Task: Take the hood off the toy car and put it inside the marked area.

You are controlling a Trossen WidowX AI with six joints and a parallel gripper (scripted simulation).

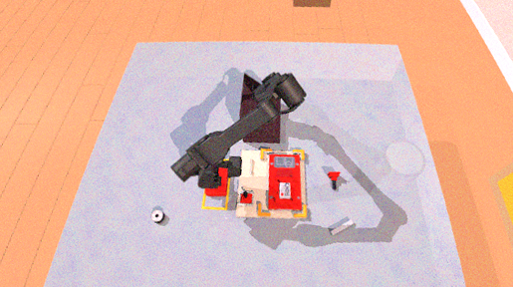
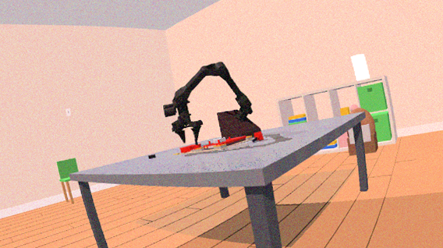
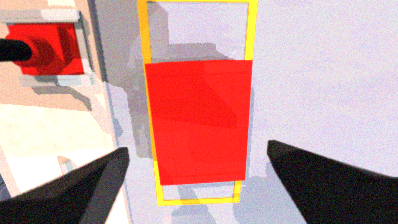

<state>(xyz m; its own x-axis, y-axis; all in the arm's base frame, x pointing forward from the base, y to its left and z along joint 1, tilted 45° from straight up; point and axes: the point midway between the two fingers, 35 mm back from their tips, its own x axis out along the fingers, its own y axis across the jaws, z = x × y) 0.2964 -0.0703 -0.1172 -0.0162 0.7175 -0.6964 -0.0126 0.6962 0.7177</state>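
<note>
The hood is 3 cm below my gripper tip. The rest, counted from my gripper tip: small wheel (19 cm to the right, 14 cm ahead, 4 cm below).
</note>
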